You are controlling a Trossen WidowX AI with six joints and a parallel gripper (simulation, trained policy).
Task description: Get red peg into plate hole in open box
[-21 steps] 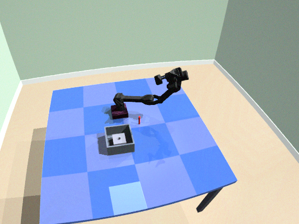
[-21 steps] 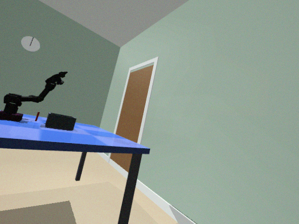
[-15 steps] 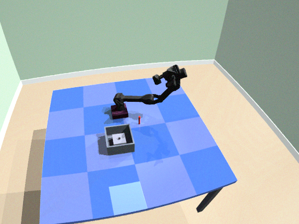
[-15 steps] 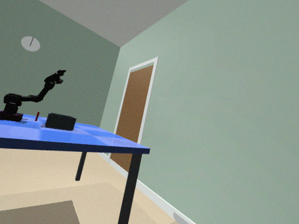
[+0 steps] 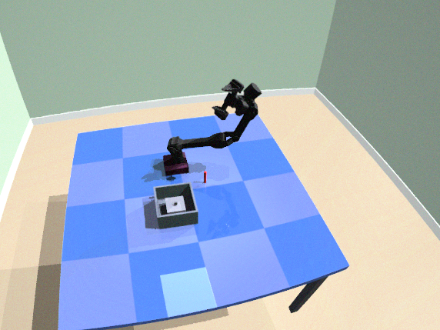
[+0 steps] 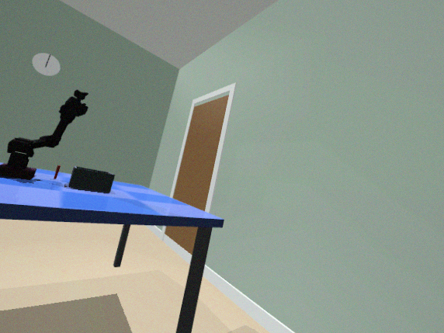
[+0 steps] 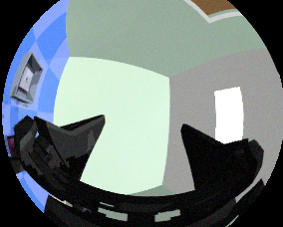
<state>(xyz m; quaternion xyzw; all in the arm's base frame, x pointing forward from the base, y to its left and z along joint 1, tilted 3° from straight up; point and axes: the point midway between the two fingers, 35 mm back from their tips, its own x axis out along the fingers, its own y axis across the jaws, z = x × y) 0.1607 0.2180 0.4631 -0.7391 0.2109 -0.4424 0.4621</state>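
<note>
The red peg lies 20 mm behind my gripper tip, 40 mm to the right of it and 490 mm below it. Also, from my gripper tip: light grey plate 150 mm ahead, 210 mm to the right, 490 mm below; dark grey box 150 mm ahead, 210 mm to the right, 510 mm below.
</note>
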